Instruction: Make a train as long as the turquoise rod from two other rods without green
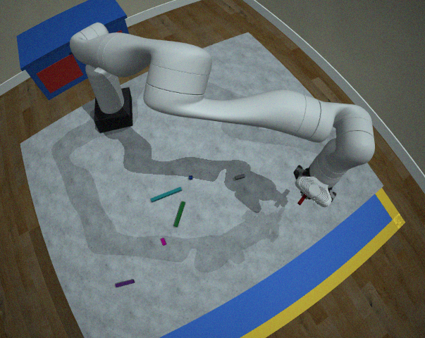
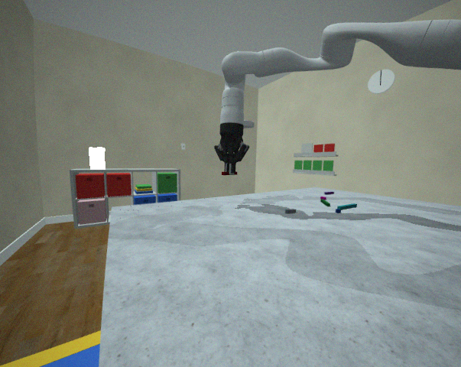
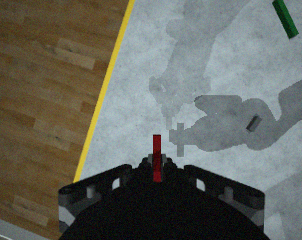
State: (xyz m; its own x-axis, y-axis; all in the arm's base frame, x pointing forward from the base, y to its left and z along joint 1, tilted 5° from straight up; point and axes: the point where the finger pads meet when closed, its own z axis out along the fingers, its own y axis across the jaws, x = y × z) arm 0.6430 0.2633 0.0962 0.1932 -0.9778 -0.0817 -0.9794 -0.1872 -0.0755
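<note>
Right now the grey rod is 18 cm behind my hand, 8 cm to the right of it and 12 cm below it. The rest, counted from my hand: small blue rod 27 cm behind, 20 cm to the right, 12 cm below; red rod 1 cm below; green rod 20 cm behind, 30 cm to the right, 12 cm below.
</note>
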